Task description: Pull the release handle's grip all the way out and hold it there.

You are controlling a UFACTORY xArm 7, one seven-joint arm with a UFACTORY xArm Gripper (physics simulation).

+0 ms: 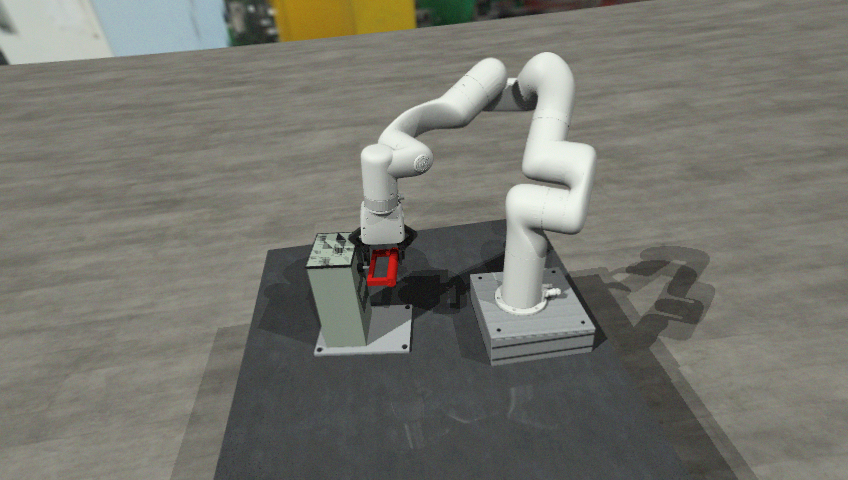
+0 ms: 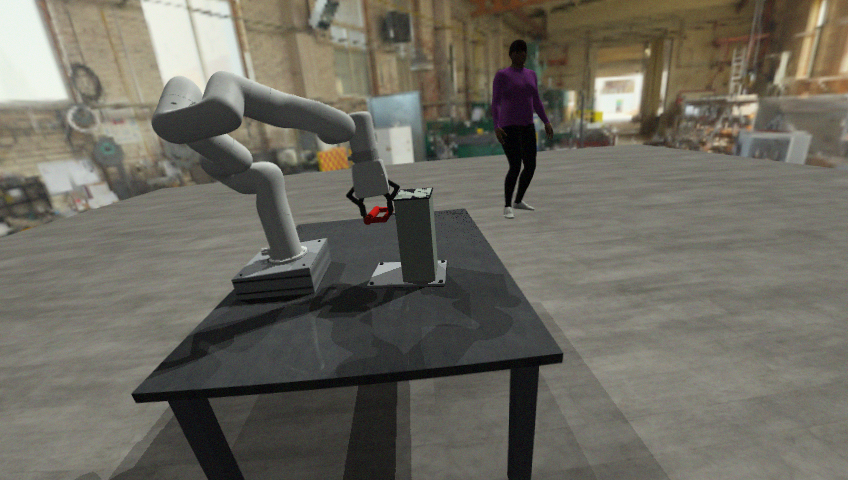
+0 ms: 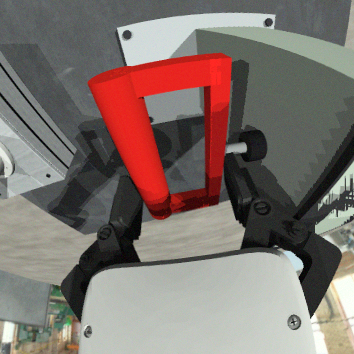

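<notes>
The red release handle is a rectangular frame with a thick round grip bar on the side toward the arm's base. A short pale rod joins its back bar to a black collar on the pale green housing. A small gap shows between the back bar and the collar. My gripper points down and is shut on the handle, one finger at the grip bar's outer side, the other between back bar and housing. The fingertips are partly hidden.
The housing stands on a light base plate bolted to the dark table. The arm's grey mounting block stands on the handle side. A person in purple stands beyond the table.
</notes>
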